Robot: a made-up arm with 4 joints.
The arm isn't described. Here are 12 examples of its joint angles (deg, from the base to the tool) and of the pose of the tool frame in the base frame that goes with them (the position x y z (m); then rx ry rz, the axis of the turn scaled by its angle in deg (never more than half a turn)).
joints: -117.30 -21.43 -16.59 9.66
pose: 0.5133 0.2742 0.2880 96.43 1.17 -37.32
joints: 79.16 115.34 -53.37 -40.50
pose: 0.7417 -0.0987 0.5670 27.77 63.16 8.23
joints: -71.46 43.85 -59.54 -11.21
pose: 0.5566 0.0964 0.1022 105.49 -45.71 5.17
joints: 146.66 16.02 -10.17 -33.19
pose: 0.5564 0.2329 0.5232 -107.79 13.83 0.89
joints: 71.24 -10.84 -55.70 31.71
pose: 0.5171 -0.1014 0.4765 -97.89 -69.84 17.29
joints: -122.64 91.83 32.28 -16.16
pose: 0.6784 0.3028 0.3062 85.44 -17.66 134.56
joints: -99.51 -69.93 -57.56 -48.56
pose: 0.4584 0.3119 0.3617 61.62 -67.95 -81.02
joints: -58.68 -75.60 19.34 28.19
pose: 0.5366 0.1990 0.1639 17.76 21.50 -61.80
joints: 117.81 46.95 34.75 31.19
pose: 0.5963 0.0572 0.6143 -122.60 92.24 -16.73
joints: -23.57 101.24 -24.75 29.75
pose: 0.6620 -0.0282 0.1276 35.73 4.11 77.80
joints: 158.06 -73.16 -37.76 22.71
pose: 0.5246 0.1011 0.5770 98.16 88.08 -60.92
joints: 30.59 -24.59 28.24 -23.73
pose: 0.5484 -0.0959 0.3584 -8.32 3.00 -23.88
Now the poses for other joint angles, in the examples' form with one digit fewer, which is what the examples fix.
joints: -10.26 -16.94 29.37 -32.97
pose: 0.560 -0.065 0.246 41.7 16.6 -17.7
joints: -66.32 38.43 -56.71 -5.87
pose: 0.550 0.081 0.111 92.0 -43.6 2.2
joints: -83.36 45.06 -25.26 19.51
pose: 0.590 0.183 0.132 80.9 -24.9 22.6
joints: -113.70 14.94 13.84 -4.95
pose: 0.574 0.257 0.228 118.8 4.2 30.6
